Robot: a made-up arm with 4 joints.
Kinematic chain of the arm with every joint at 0, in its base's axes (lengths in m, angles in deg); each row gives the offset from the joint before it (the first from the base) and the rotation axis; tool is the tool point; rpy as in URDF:
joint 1: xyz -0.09 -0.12 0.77 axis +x
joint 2: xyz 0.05 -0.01 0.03 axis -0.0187 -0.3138 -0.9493
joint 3: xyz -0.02 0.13 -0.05 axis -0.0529 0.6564 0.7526
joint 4: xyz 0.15 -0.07 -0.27 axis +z
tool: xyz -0.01 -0.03 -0.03 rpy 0 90 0
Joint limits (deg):
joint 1: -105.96..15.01
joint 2: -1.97..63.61
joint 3: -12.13..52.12
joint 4: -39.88..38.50
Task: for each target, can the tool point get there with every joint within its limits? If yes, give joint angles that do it. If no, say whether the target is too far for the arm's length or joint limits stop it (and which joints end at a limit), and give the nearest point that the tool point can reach.
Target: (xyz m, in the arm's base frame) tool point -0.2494 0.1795 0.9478
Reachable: no: joint limits stop it (at a limit: joint 1, joint 2, joint 3, joint 4) | nearest point -0.0886 0.0212 0.4478 | short by 0.549 m
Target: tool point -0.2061 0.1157 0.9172
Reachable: no: joint limits stop it (at a limit: joint 1, joint 2, joint 3, joint 4) | nearest point -0.0886 0.0212 0.4478 | short by 0.493 m
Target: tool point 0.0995 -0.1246 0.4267
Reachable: yes | joints -0.59 35.41 34.72 23.25
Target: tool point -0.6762 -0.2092 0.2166
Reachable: no: too far | nearest point -0.0886 -0.1760 0.4227 | short by 0.624 m
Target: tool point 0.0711 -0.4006 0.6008
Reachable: yes | joints -62.80 9.32 9.34 -24.43
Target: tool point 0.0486 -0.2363 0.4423
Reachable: yes | joints -24.32 33.54 44.60 -24.15
